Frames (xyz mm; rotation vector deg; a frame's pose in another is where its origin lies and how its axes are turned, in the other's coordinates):
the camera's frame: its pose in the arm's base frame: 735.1 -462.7 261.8 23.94 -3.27 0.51
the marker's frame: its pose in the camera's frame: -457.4 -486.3 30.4 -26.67 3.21 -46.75
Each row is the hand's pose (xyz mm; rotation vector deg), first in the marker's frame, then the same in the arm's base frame.
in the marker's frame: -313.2 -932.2 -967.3 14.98 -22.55 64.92
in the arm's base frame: -744.7 -1338.8 -747.3 7.72 -15.90 19.90
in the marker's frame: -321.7 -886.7 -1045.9 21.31 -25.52 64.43
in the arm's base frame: -732.1 -1299.1 -828.5 12.14 -20.84 19.38
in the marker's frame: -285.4 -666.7 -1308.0 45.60 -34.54 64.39
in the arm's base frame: -597.3 -1163.9 -1114.8 30.02 -37.76 19.97
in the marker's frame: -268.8 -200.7 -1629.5 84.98 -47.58 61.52
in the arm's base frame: -314.6 -839.4 -1482.9 59.12 -64.14 21.39
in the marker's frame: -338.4 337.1 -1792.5 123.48 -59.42 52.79
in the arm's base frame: -15.1 -406.2 -1691.0 87.42 -89.88 21.55
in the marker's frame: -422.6 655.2 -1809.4 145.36 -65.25 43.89
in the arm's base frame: 145.5 -121.2 -1730.1 103.76 -104.38 20.30
